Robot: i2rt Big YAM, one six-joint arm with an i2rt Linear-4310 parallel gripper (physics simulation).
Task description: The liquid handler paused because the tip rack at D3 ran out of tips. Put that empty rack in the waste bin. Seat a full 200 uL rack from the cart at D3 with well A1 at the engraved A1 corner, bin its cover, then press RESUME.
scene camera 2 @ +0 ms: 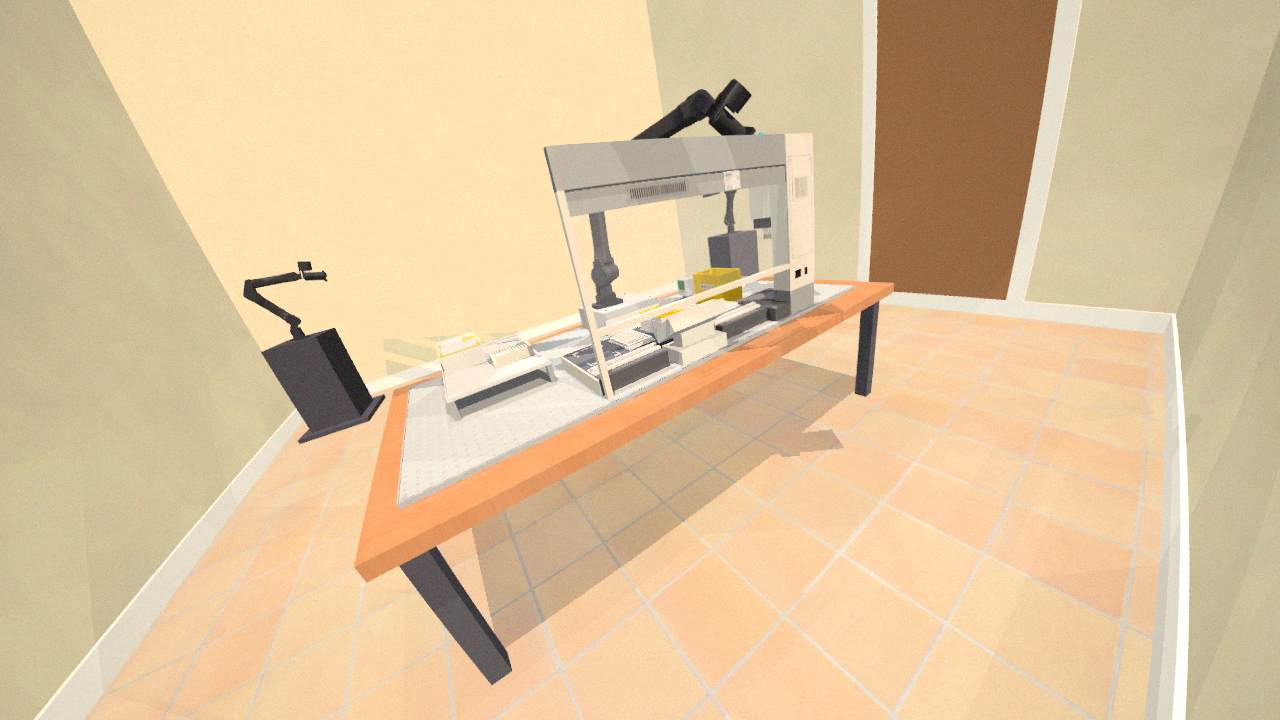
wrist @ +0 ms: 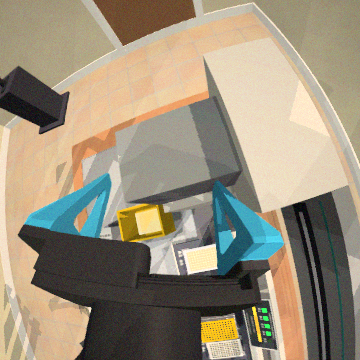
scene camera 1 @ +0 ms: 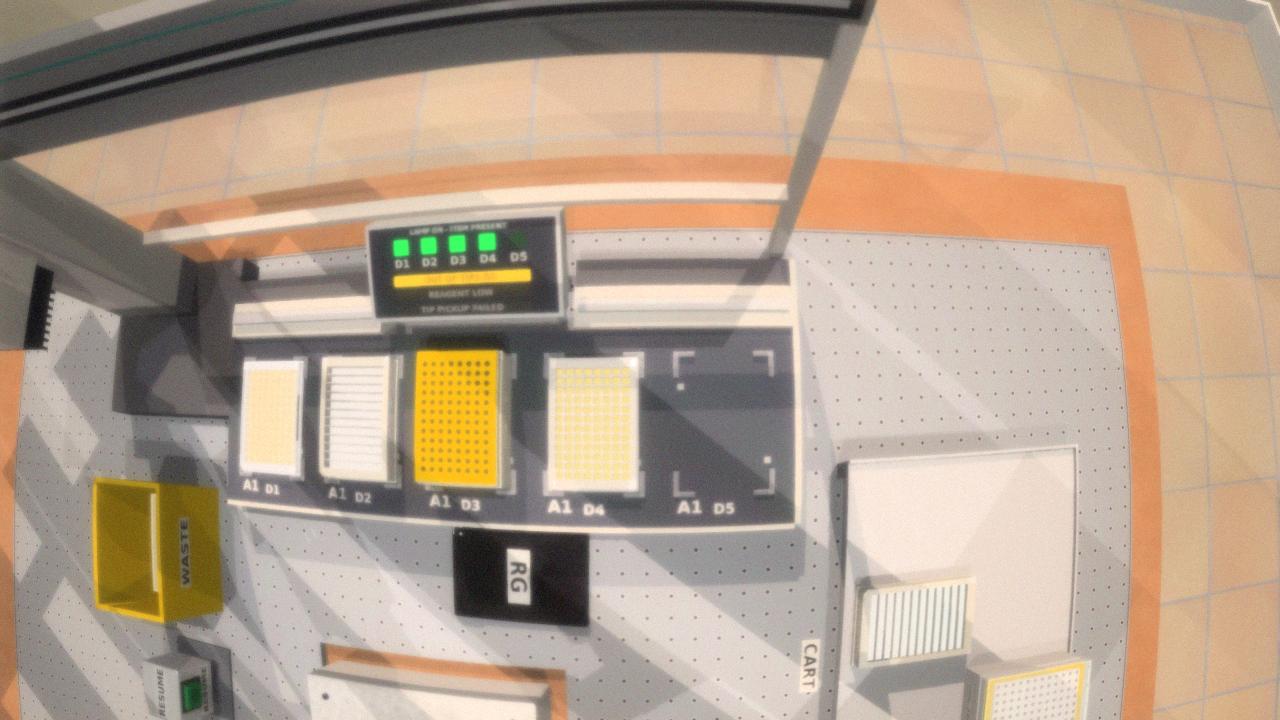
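Observation:
The yellow rack at D3 sits on the deck, its holes dark. The yellow waste bin stands left of the deck; a pale patch shows inside it. The cart holds a striped rack and a yellow-edged rack, cut off by the view's bottom edge; their labels are unreadable. The green RESUME button is at lower left. The status display has lamps D1 to D4 lit. My gripper is open and empty, high above the bin side of the table.
A white plate is at D1, a ribbed rack at D2 and a pale plate at D4. A black RG block lies in front. A grey housing and a tall beige tower stand beyond the bin.

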